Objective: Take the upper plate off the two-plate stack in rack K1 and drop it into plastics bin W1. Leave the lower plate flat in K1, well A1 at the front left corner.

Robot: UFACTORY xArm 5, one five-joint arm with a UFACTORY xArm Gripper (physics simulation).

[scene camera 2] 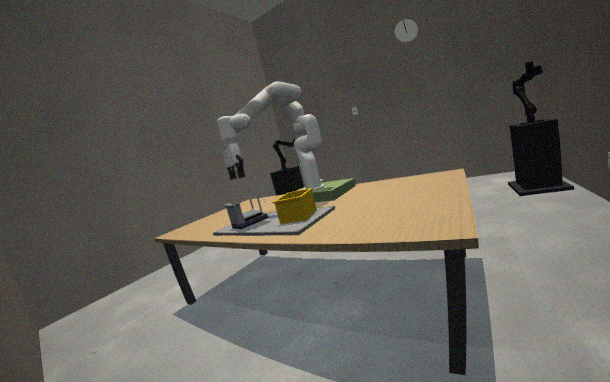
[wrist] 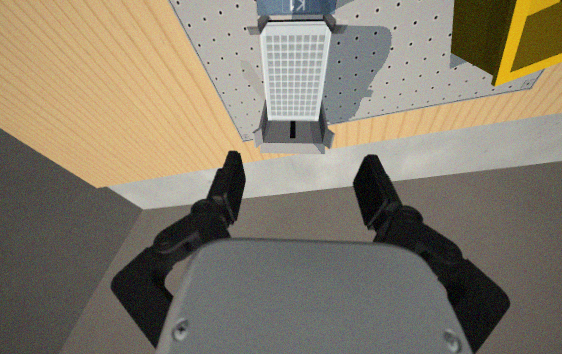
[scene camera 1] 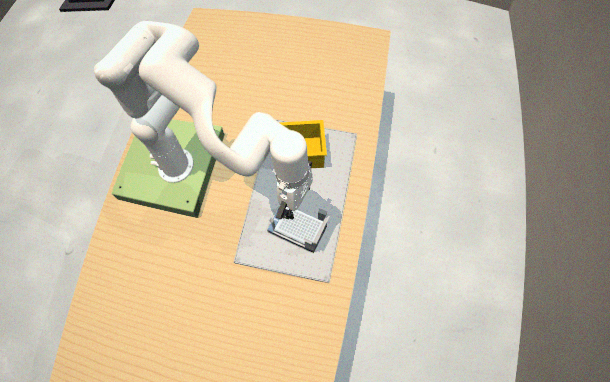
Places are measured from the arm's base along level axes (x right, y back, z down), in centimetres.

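Pixels of known places: gripper, fingertip midpoint: [scene camera 2: 237, 178] [wrist: 300, 167] [scene camera 1: 296, 201]; arm's base, link origin: [scene camera 2: 313, 188] [scene camera 1: 176, 166].
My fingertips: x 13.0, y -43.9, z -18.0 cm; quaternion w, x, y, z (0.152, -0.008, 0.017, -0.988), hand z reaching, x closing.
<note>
Ahead of a thing's pixels: the offset from my fingertips to its top centre. "*": to the spot under its first point. Level surfaces: height alone.
The white gridded upper plate @(dx +0.7, dy -0.6, dz +17.1 cm) [scene camera 1: 301, 227] [wrist: 295, 75] lies flat between the corner posts of rack K1 @(dx +0.5, dy +0.1, dz +10.3 cm) [scene camera 1: 310, 246] [scene camera 2: 234, 215] [wrist: 292, 148]. The lower plate cannot be told apart from it. The rack's blue K1 label @(* dx -1.6, dy +6.7, dz +20.1 cm) [wrist: 297, 6] shows at the top of the wrist view. The yellow bin W1 @(dx -25.9, dy +4.5, dz +12.3 cm) [scene camera 1: 317, 161] [scene camera 2: 296, 208] [wrist: 475, 40] stands on the same board, partly hidden by the arm in scene camera 1. My gripper [scene camera 1: 286, 212] [scene camera 2: 237, 176] [wrist: 300, 167] is open and empty, above the rack and apart from it, fingers pointing down.
The grey perforated board @(dx -11.3, dy +1.9, dz +22.3 cm) [scene camera 1: 320, 272] [scene camera 2: 270, 229] [wrist: 220, 65] carries rack and bin. The arm's green base block [scene camera 1: 150, 187] [scene camera 2: 337, 189] stands on the wooden table @(dz +23.6 cm) [scene camera 1: 200, 300] [scene camera 2: 400, 215]. The rack's tall posts and grey end wall stick up around the plate.
</note>
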